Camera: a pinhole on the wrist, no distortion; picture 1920 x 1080 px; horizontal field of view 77.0 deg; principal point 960.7 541.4 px. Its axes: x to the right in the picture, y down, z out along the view. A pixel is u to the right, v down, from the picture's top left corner.
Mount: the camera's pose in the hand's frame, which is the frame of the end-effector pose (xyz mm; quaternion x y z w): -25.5 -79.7 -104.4 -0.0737 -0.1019 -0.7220 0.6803
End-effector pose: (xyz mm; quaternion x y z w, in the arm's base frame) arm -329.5 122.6 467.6 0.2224 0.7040 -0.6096 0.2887
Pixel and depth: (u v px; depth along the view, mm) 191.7 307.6 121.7
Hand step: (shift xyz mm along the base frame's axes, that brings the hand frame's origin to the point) 52.1 12.7 13.7
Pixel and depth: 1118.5 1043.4 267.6
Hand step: -67.5 -177.6 -26.9
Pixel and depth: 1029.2 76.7 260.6
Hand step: 102.9 -143.5 95.8
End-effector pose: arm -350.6 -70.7 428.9 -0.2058 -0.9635 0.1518 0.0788
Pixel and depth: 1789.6 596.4 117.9
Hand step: -28.3 -132.3 11.3
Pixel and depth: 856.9 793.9 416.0
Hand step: -88.4 -9.1 -289.4
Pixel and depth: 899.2 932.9 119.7
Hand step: -28.6 -39.2 4.8
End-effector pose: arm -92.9 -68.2 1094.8 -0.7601 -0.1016 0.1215 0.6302
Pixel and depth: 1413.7 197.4 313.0
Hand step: -195.4 188.4 77.4
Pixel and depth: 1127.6 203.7 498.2
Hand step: -297.2 308.5 -42.6
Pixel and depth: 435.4 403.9 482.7
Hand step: -174.7 217.5 -291.4
